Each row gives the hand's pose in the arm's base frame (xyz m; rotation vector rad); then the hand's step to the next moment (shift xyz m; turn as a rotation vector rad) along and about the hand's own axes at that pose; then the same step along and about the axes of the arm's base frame.
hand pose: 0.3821 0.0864 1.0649 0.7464 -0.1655 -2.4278
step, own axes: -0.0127 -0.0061 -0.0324 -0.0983 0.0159 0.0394
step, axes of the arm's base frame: 0.0232 0.0139 -0.0227 0.0523 0.0410 0.0840
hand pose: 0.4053 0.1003 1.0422 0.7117 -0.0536 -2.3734
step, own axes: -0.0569 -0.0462 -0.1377 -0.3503 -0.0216 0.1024
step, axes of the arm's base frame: 0.0793 0.0898 -0.0999 0.1602 0.2131 0.2502
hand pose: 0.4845 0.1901 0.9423 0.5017 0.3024 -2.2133
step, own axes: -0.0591 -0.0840 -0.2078 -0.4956 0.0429 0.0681
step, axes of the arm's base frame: 0.0214 0.1713 -0.1547 0.3030 0.2842 0.2821
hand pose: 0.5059 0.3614 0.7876 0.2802 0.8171 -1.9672
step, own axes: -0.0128 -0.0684 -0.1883 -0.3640 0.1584 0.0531
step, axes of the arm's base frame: -0.0763 0.1528 -0.1054 0.3300 0.1658 0.1550
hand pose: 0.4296 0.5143 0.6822 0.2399 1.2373 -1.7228
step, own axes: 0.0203 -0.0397 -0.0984 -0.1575 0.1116 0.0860
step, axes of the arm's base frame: -0.0760 0.0689 -0.0338 0.1986 0.0197 0.0696
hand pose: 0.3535 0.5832 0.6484 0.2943 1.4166 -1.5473
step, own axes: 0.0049 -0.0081 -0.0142 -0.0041 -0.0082 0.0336
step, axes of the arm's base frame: -0.0145 0.0086 -0.0026 0.0097 -0.0283 0.0179
